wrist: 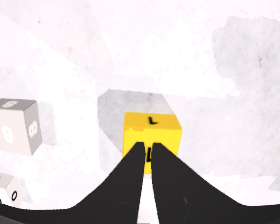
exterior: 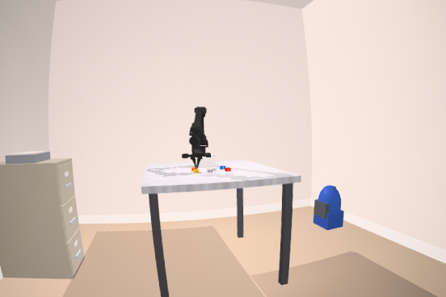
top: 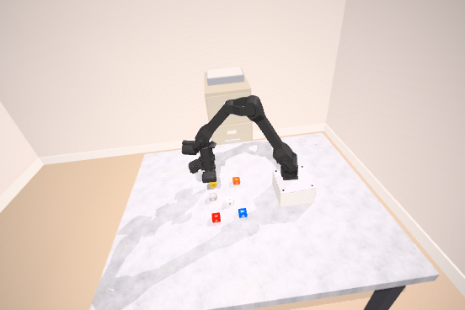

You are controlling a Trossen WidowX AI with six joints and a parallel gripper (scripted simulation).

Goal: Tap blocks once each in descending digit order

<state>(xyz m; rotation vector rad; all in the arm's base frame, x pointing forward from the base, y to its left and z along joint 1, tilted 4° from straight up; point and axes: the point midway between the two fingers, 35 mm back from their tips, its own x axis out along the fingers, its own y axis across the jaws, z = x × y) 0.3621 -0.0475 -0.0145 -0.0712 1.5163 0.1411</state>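
Now: gripper tip 1 cm past the yellow block and 2 cm above it. From my gripper tip the other things lie so: red block: 4 cm behind, 21 cm to the left, 2 cm below; then orange block: 12 cm behind, 1 cm to the right, 2 cm below; then blue block: 15 cm behind, 19 cm to the left, 2 cm below.
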